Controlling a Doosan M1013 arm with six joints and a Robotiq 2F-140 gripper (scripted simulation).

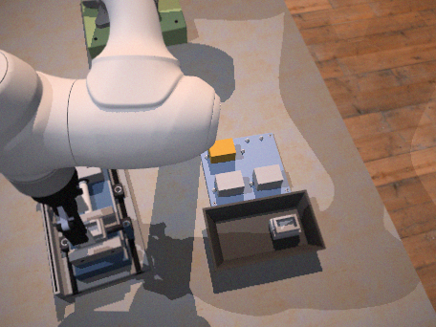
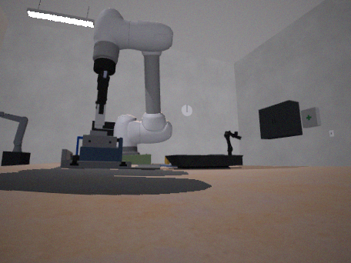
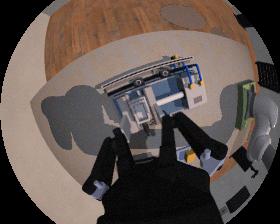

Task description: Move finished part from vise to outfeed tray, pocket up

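Now: hand 120 mm above the vise, 60 mm past it and 10 mm to the left of it. Round my hand: orange block (280 mm to the left, 220 mm behind, 130 mm below); grey block (290 mm to the left, 130 mm below, 130 mm behind); blue fixture plate (330 mm to the left, 180 mm behind, 160 mm below).
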